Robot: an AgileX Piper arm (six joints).
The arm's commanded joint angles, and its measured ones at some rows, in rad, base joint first. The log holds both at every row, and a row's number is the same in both.
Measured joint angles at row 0: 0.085 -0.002 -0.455 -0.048 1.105 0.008
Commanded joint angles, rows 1 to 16: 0.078 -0.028 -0.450 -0.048 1.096 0.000; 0.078 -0.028 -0.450 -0.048 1.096 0.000; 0.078 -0.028 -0.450 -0.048 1.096 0.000; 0.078 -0.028 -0.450 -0.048 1.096 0.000; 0.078 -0.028 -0.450 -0.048 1.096 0.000; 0.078 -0.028 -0.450 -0.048 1.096 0.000; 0.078 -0.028 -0.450 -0.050 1.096 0.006; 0.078 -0.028 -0.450 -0.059 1.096 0.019; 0.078 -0.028 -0.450 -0.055 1.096 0.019; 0.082 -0.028 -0.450 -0.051 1.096 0.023; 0.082 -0.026 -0.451 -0.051 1.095 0.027; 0.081 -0.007 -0.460 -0.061 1.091 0.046; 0.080 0.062 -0.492 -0.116 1.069 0.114; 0.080 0.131 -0.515 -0.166 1.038 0.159; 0.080 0.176 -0.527 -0.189 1.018 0.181; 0.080 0.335 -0.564 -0.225 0.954 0.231
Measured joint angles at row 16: 0.085 0.220 -0.530 -0.183 1.021 0.177
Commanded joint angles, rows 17 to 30: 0.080 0.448 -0.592 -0.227 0.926 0.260; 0.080 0.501 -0.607 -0.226 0.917 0.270; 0.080 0.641 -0.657 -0.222 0.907 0.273; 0.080 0.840 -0.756 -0.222 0.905 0.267; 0.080 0.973 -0.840 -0.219 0.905 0.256; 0.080 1.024 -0.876 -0.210 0.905 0.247; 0.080 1.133 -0.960 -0.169 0.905 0.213; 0.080 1.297 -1.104 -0.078 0.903 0.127; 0.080 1.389 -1.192 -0.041 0.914 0.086; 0.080 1.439 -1.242 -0.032 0.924 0.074; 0.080 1.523 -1.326 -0.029 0.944 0.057; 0.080 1.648 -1.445 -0.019 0.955 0.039; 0.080 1.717 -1.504 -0.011 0.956 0.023; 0.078 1.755 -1.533 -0.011 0.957 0.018
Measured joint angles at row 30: 0.085 1.668 -1.455 -0.021 0.947 0.052
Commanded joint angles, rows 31 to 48: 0.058 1.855 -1.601 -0.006 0.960 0.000; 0.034 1.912 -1.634 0.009 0.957 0.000; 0.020 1.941 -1.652 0.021 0.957 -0.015; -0.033 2.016 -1.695 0.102 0.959 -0.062; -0.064 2.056 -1.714 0.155 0.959 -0.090; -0.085 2.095 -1.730 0.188 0.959 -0.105; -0.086 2.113 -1.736 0.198 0.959 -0.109; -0.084 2.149 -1.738 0.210 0.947 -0.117; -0.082 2.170 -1.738 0.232 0.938 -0.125; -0.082 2.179 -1.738 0.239 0.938 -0.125; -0.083 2.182 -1.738 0.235 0.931 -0.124; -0.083 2.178 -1.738 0.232 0.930 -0.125; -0.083 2.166 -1.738 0.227 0.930 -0.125; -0.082 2.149 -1.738 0.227 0.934 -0.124; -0.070 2.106 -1.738 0.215 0.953 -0.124; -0.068 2.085 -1.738 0.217 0.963 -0.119; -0.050 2.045 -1.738 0.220 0.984 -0.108; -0.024 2.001 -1.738 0.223 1.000 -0.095
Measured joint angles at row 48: -0.056 2.070 -1.731 0.212 0.970 -0.112
